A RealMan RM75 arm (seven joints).
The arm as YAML. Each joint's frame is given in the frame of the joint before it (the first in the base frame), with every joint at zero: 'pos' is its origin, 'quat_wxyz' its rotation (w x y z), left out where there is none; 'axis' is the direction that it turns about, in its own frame. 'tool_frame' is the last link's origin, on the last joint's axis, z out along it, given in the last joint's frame.
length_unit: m
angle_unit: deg
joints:
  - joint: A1
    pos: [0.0, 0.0, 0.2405]
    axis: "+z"
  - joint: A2
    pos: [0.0, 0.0, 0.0]
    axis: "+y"
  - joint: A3
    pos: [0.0, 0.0, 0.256]
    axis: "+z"
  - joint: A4
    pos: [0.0, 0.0, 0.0]
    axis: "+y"
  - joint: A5
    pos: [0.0, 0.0, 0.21]
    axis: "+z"
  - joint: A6
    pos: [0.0, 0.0, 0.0]
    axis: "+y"
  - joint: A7
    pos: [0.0, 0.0, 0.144]
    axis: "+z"
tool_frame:
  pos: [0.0, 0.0, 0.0]
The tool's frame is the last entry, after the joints.
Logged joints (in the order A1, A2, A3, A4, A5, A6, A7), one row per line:
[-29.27, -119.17, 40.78, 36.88, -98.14, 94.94, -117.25]
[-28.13, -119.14, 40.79, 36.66, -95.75, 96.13, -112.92]
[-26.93, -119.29, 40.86, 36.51, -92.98, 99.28, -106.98]
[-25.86, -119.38, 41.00, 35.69, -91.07, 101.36, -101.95]
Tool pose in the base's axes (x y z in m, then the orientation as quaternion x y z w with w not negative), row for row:
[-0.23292, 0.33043, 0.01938, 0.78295, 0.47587, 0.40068, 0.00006]
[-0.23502, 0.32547, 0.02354, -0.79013, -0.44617, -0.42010, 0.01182]
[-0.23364, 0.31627, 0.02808, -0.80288, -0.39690, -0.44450, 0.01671]
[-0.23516, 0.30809, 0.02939, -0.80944, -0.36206, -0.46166, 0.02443]
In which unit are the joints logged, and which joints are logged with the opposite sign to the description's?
The joints are logged in degrees. Opposite sign: A5.
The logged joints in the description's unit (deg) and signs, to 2 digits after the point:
[-29.27, -119.17, 40.78, 36.88, 98.14, 94.94, -117.25]
[-28.13, -119.14, 40.79, 36.66, 95.75, 96.13, -112.92]
[-26.93, -119.29, 40.86, 36.51, 92.98, 99.28, -106.98]
[-25.86, -119.38, 41.00, 35.69, 91.07, 101.36, -101.95]

